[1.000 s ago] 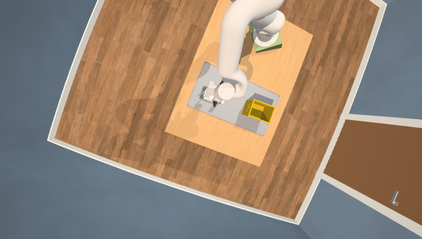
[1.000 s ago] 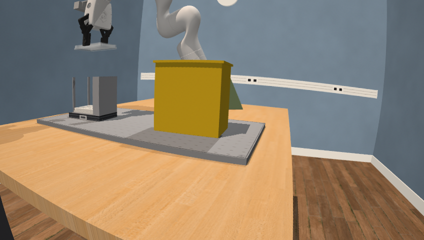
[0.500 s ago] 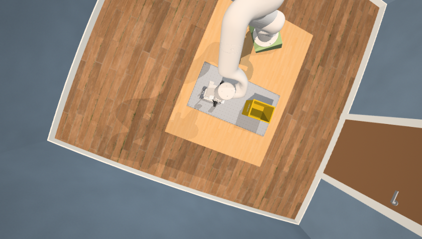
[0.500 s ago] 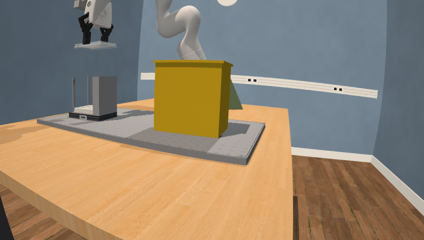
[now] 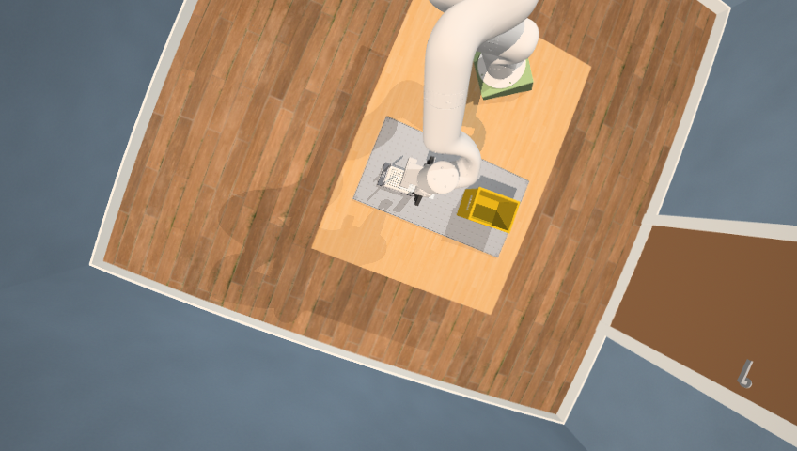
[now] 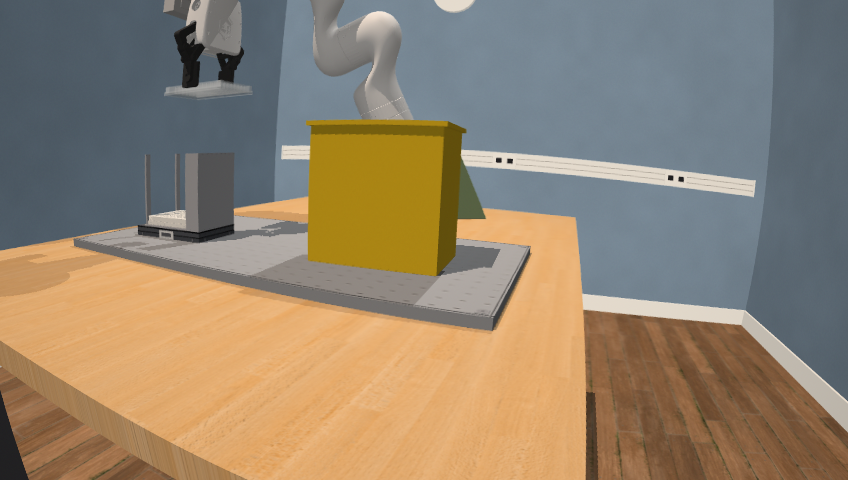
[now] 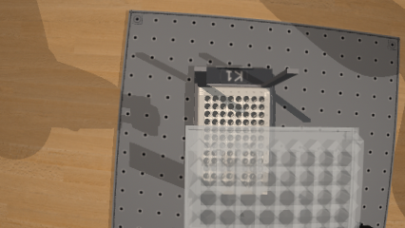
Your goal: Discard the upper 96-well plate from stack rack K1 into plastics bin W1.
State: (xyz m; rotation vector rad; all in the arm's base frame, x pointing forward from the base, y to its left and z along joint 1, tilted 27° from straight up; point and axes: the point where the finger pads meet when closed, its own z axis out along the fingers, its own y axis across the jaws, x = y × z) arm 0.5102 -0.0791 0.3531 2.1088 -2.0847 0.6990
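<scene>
My gripper is now 32 cm to the right of the yellow plastics bin W1, 17 cm above it and 2 cm short of it. The rest, counted from my hand: clear 96-well plate (1 cm below); then grey wall (18 cm below, 3 cm to the left).
</scene>
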